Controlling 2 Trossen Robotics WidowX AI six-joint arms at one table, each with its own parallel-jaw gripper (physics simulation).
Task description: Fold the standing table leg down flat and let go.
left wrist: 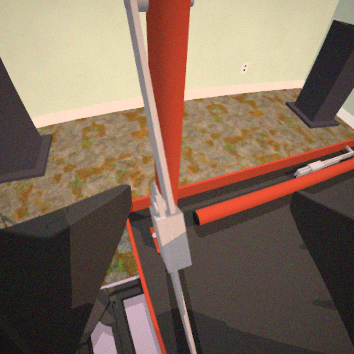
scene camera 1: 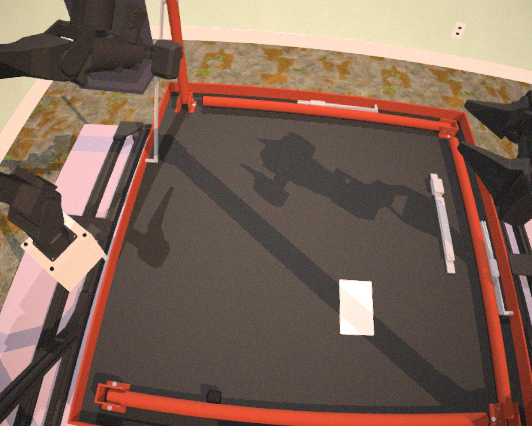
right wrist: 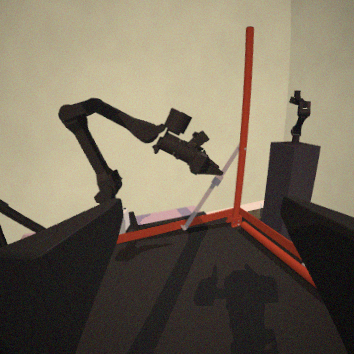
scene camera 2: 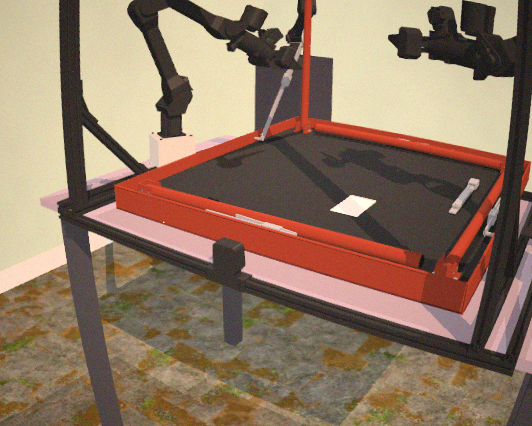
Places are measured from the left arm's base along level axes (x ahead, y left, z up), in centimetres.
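Pixels of known places: left gripper, fingertip midpoint: (left wrist: 212, 196) (right wrist: 220, 170) (scene camera 2: 292, 68); right gripper, fingertip midpoint: (scene camera 1: 462, 122) (right wrist: 202, 205); left arm's base, link origin: (scene camera 1: 55, 240) (scene camera 2: 171, 134).
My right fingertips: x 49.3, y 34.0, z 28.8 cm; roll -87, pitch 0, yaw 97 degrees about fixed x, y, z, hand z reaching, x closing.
Observation:
Ahead of a thing's pixels: the offset from my right fingertips to its middle. "spot": to the spot under its first point.
The red standing leg (scene camera 1: 178, 55) (scene camera 2: 306, 65) (left wrist: 168, 75) (right wrist: 246, 100) is upright at the back left corner of the upturned table (scene camera 1: 280, 93). Its silver folding brace (scene camera 1: 156, 120) (scene camera 2: 275, 107) (left wrist: 172, 242) (right wrist: 202, 205) slants from the leg to the left rim. My left gripper (scene camera 1: 170, 60) (scene camera 2: 296, 59) (right wrist: 220, 170) is open beside the leg, close to the brace's thick lock piece. In the left wrist view the lock piece shows between the spread fingers, with no grip on it. My right gripper (scene camera 1: 463, 123) (scene camera 2: 393, 39) is open and empty, raised at the right, away from the leg.
Three red legs @(spot: dz -31.7, dx -25.9, dy +25.7 cm) (scene camera 1: 325, 113) @(spot: dz -32.2, dx +16.6, dy +13.2 cm) (scene camera 1: 477, 240) @(spot: dz -35.7, dx +1.5, dy -31.7 cm) (scene camera 1: 300, 410) lie folded along the other sides. A white rectangle @(spot: dz -35.2, dx +2.1, dy -13.6 cm) (scene camera 1: 356, 320) (scene camera 2: 354, 205) and a silver bar @(dz -33.9, dx +8.7, dy +15.2 cm) (scene camera 1: 443, 230) (scene camera 2: 465, 197) lie on the dark underside. A black frame post (scene camera 2: 72, 100) stands at the front left in scene camera 2.

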